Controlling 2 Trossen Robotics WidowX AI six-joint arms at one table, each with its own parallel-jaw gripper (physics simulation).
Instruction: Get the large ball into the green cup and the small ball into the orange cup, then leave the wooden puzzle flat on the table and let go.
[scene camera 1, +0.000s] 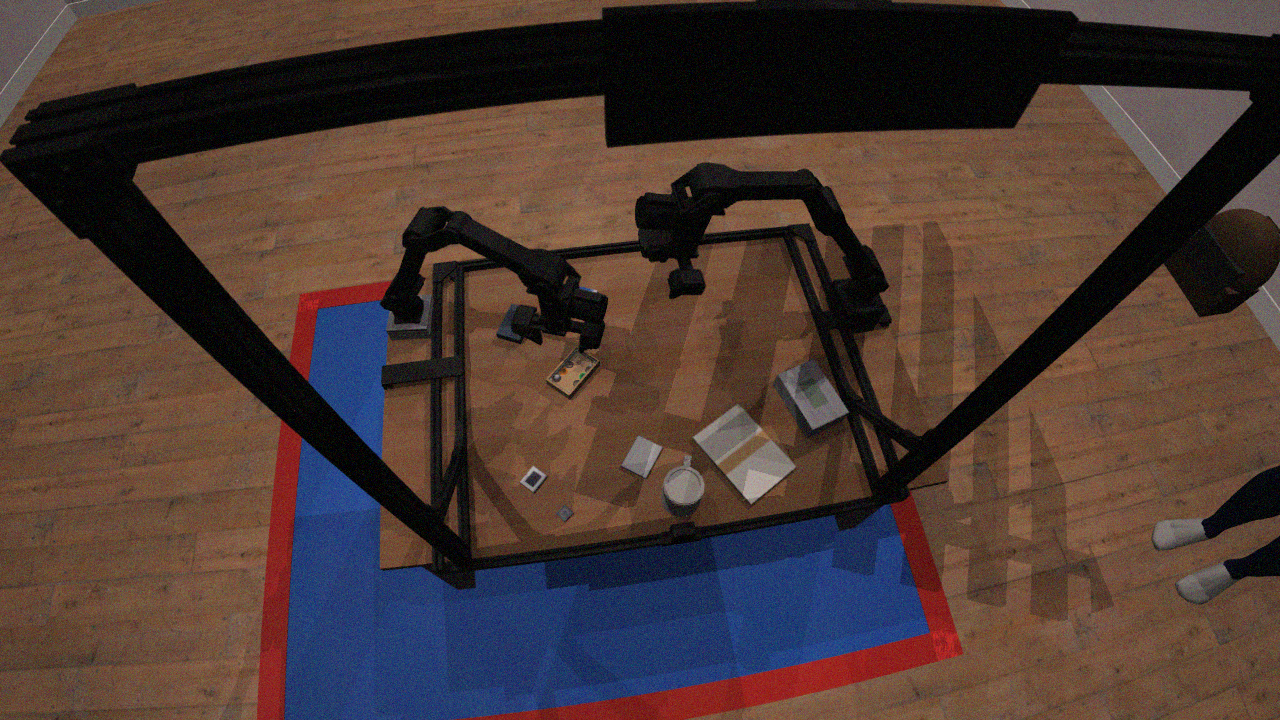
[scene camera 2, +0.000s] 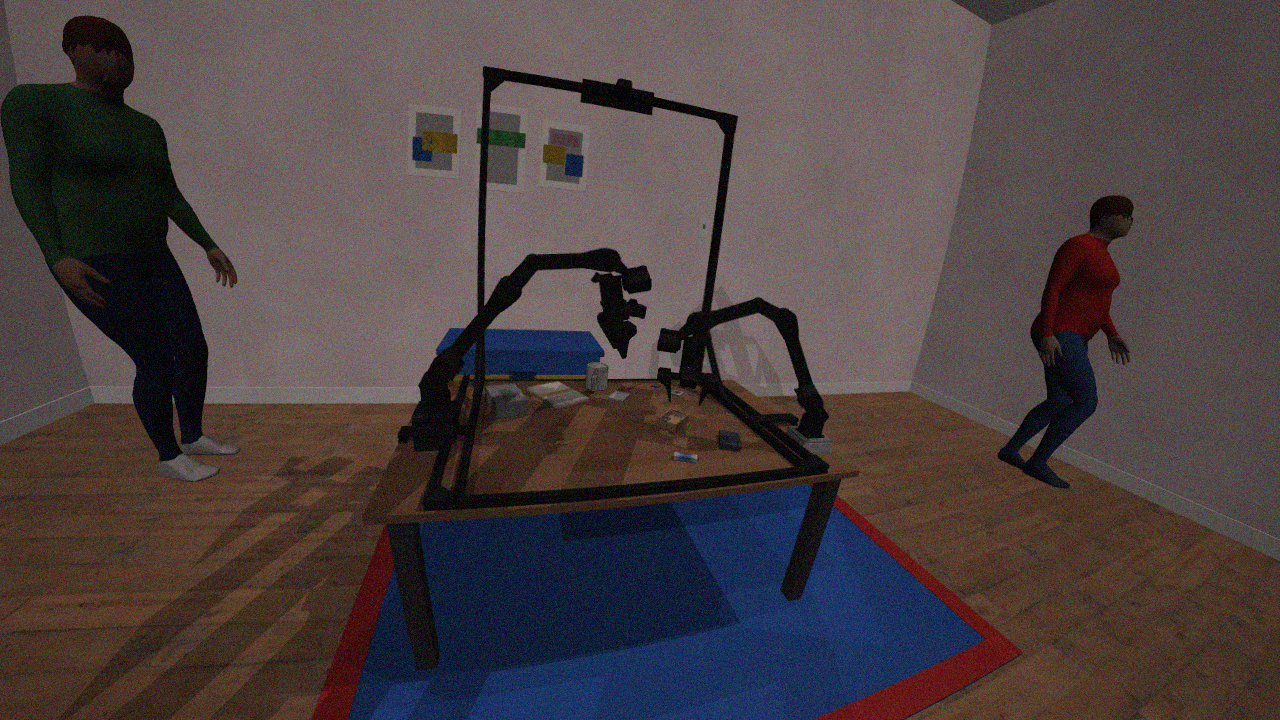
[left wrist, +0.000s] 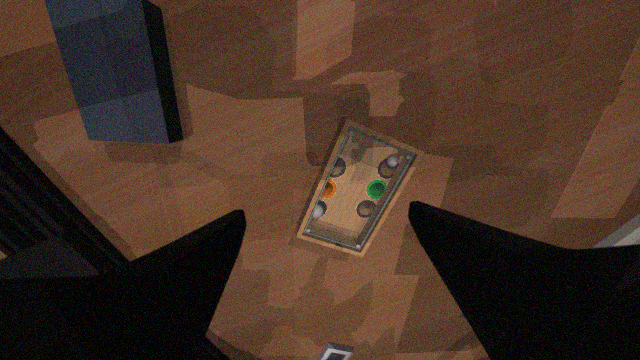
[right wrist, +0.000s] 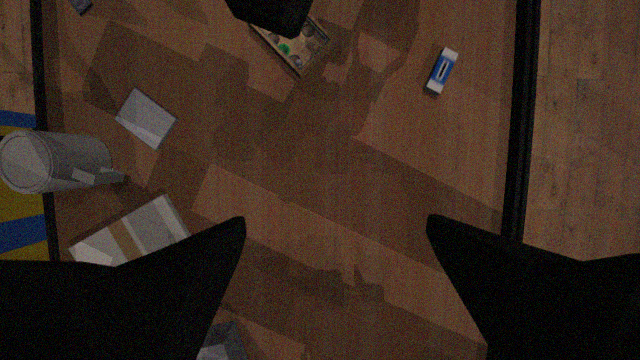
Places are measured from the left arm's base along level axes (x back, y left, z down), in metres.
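Where they show: left gripper, fingertip midpoint: (scene camera 1: 561, 347) (scene camera 2: 684, 403) (left wrist: 327, 213); right gripper, fingertip midpoint: (scene camera 1: 666, 279) (scene camera 2: 619, 353) (right wrist: 336, 224); left arm's base at its link origin: (scene camera 1: 409, 312) (scene camera 2: 809, 433); right arm's base at its link origin: (scene camera 1: 859, 294) (scene camera 2: 435, 408).
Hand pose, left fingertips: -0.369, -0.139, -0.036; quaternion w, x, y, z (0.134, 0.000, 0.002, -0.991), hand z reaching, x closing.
Things, the pixels of their centre, and the offset from my left fingertips, as dx, dy, dz. "pt": a spot on its surface instead.
- wooden puzzle at the middle of its body: (left wrist: 353, 192) (right wrist: 290, 32) (scene camera 1: 573, 372) (scene camera 2: 673, 419) -0.021, -0.026, +0.066
- green cup at a spot on its surface: (left wrist: 376, 189) pt -0.040, -0.026, +0.058
- orange cup at a spot on its surface: (left wrist: 328, 189) pt -0.001, -0.013, +0.058
- blue box at the middle of its body: (left wrist: 123, 77) (scene camera 1: 516, 323) (scene camera 2: 729, 440) +0.114, +0.113, +0.068
- blue-white eraser at the middle of its body: (right wrist: 440, 71) (scene camera 2: 685, 457) -0.048, +0.196, +0.071
- mug at the middle of its body: (right wrist: 71, 164) (scene camera 1: 683, 486) (scene camera 2: 596, 378) -0.239, -0.313, +0.039
- white pad at the middle of its body: (right wrist: 146, 119) (scene camera 1: 641, 456) (scene camera 2: 619, 396) -0.163, -0.232, +0.074
- open book at the middle of its body: (right wrist: 138, 257) (scene camera 1: 744, 452) (scene camera 2: 557, 393) -0.381, -0.236, +0.073
- grey box at the middle of its body: (scene camera 1: 810, 398) (scene camera 2: 505, 400) -0.544, -0.125, +0.053
The wooden puzzle (scene camera 1: 572, 372) (scene camera 2: 674, 420) (left wrist: 345, 200) lies flat on the table; the right wrist view shows part of it, the rest behind a black finger. In the left wrist view, the green cup (left wrist: 376, 189) and the orange cup (left wrist: 328, 189) look empty. One pale ball (left wrist: 392, 161) is at the dark cup at upper right; another pale ball (left wrist: 318, 210) is at the dark cup at lower left. Which is larger is unclear. My left gripper (scene camera 2: 685, 394) (left wrist: 327, 213) is open above the puzzle, not touching it. My right gripper (scene camera 2: 623, 351) (right wrist: 336, 224) is open and empty, high above the table.
A blue box (scene camera 1: 512, 324) (left wrist: 117, 75) lies near the puzzle, and a blue-white eraser (scene camera 2: 684, 456) (right wrist: 442, 71) farther off. A mug (scene camera 1: 682, 489), a white pad (scene camera 1: 641, 456), an open book (scene camera 1: 742, 452) and a grey box (scene camera 1: 811, 396) are on the table.
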